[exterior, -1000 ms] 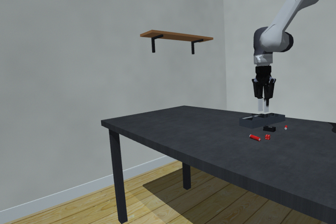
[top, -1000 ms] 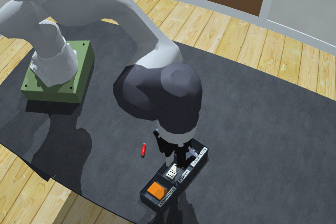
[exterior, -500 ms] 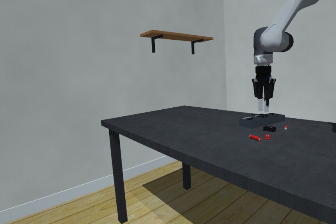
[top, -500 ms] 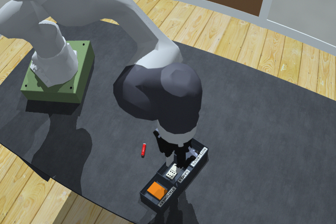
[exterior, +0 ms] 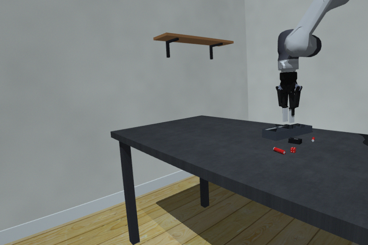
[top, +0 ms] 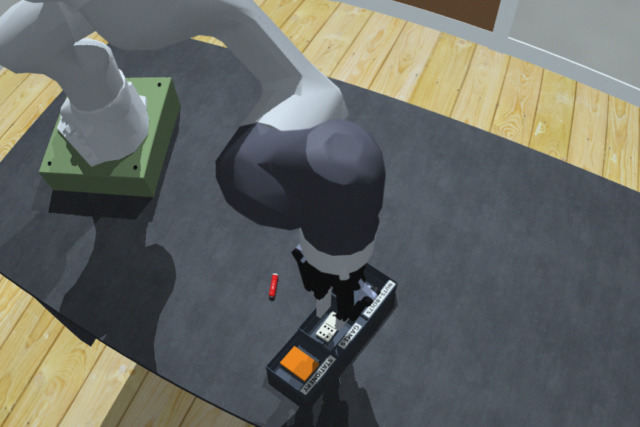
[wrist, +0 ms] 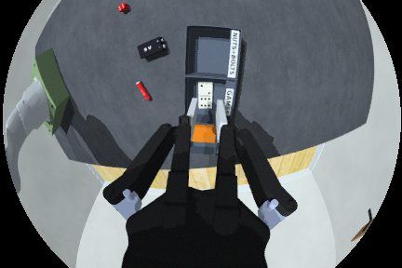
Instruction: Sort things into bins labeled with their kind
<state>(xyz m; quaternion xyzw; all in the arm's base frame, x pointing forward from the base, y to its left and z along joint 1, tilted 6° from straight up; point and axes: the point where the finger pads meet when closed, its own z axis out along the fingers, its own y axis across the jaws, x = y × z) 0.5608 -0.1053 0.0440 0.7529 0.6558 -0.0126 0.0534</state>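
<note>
My hand is 220 mm to the right of the red die, 150 mm past it and 90 mm above it. The rest, counted from my hand: bin tray: 80 mm below; orange block: 80 mm to the right, 80 mm below, 10 mm behind; white domino: 80 mm below.
</note>
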